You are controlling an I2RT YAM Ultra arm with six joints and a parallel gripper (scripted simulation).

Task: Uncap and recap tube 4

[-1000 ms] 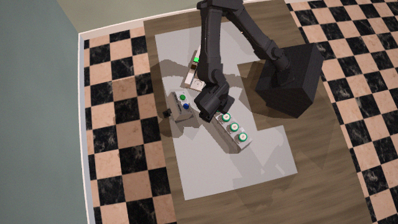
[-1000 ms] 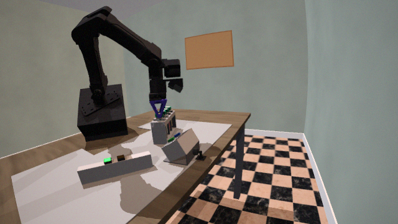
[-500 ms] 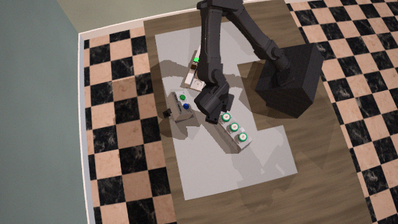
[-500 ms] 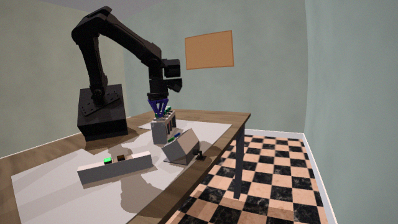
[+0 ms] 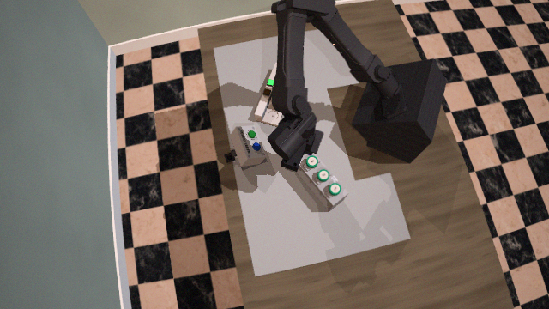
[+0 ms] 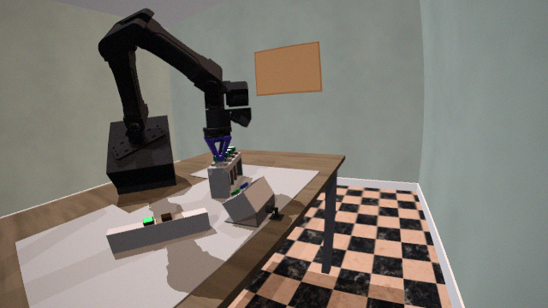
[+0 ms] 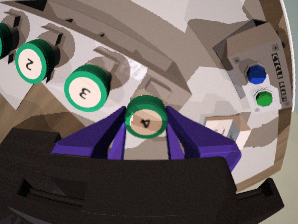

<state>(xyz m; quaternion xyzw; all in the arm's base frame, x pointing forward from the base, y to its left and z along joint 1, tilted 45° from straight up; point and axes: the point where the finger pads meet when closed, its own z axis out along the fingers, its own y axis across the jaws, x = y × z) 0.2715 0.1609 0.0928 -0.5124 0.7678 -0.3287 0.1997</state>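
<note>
The cap 3 lies 5 cm to the left of my hand and 2 cm behind it. Round my hand: cap 2: 9 cm to the left, 5 cm behind; green ready key: 14 cm ahead, 9 cm to the right, 5 cm below; blue cycle key: 13 cm ahead, 5 cm to the right, 5 cm below.
</note>
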